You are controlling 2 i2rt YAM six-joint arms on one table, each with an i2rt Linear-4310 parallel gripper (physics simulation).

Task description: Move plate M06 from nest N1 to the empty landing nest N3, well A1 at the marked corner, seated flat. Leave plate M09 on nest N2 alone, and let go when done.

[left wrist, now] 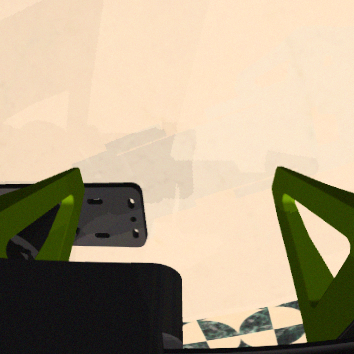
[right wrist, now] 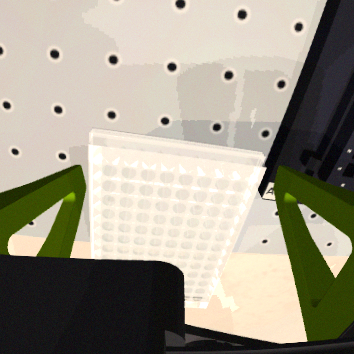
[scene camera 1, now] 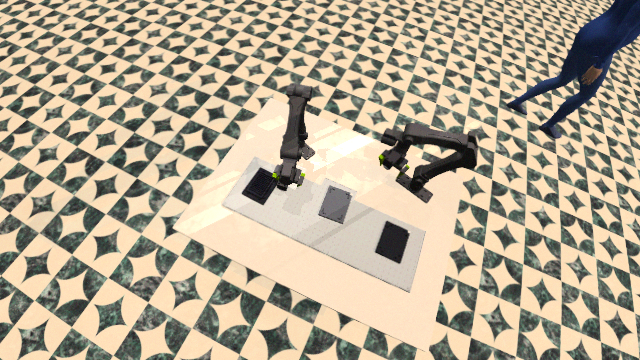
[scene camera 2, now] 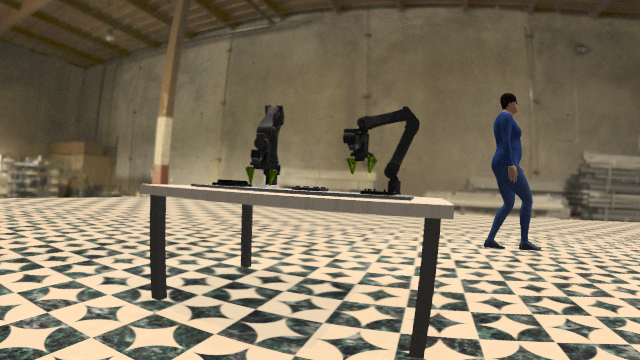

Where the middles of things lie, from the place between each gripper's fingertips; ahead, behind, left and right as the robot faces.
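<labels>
My left hand is 29 cm short of the black nest (scene camera 1: 392, 243) and 12 cm to the right of it, 8 cm above it. The white well plate (right wrist: 151, 197) is 16 cm ahead of my left hand, 43 cm to the right of it and 9 cm below it.
Relative to my right hand, the white well plate is 10 mm to the left and 50 mm behind. The black nest is 90 mm ahead of my right hand and 560 mm to the left of it.
</labels>
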